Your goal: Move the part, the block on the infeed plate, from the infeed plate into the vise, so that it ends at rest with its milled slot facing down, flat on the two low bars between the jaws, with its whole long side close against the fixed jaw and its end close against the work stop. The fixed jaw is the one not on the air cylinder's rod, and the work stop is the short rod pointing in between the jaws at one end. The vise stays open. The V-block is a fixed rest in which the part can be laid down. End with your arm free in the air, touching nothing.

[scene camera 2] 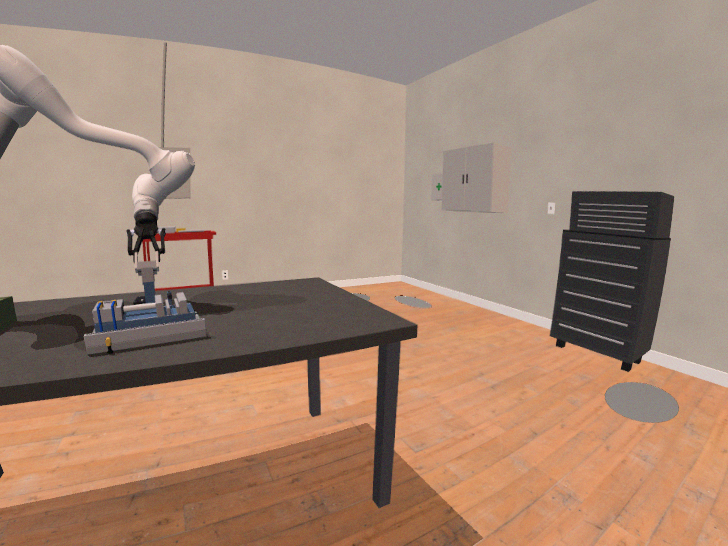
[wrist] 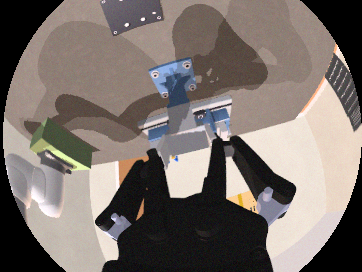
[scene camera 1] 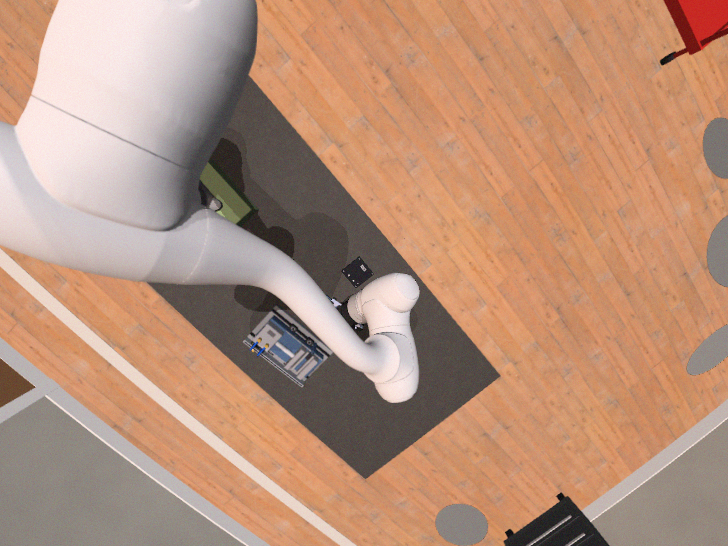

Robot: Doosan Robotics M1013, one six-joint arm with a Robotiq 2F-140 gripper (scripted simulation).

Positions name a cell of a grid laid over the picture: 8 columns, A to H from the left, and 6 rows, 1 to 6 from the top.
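Note:
A part (wrist: E4) is visible, and so is the gripper (scene camera 2: B3). The wrist view also shows the gripper (wrist: E4).

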